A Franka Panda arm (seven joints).
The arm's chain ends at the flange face. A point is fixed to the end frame.
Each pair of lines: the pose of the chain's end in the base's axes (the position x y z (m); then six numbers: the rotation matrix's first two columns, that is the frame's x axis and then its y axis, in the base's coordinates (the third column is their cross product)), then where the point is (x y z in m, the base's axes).
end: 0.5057 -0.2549 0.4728 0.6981 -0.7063 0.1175 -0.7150 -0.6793 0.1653
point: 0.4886 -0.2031 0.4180
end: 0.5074 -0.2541 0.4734 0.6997 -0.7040 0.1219 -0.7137 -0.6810 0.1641
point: 0.4903 -0.2025 0.4184
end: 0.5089 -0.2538 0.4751 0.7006 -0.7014 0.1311 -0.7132 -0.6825 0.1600
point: 0.4922 -0.2024 0.4197
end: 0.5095 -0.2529 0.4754 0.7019 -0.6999 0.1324 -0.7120 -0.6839 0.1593
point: 0.4928 -0.2016 0.4200
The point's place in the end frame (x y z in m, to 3 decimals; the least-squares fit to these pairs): -0.055 -0.032 0.044
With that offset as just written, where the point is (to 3 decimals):
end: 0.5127 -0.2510 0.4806 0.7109 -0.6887 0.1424 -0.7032 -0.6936 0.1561
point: 0.496 -0.200 0.425
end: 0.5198 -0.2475 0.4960 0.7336 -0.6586 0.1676 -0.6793 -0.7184 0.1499
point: 0.502 -0.198 0.439
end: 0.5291 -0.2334 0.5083 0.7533 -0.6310 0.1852 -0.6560 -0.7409 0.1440
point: 0.511 -0.185 0.451
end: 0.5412 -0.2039 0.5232 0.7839 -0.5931 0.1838 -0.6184 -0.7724 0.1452
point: 0.520 -0.157 0.466
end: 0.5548 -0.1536 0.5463 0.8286 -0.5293 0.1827 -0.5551 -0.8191 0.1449
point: 0.530 -0.108 0.489
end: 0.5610 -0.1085 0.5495 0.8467 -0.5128 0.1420 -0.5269 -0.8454 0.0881
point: 0.535 -0.060 0.495
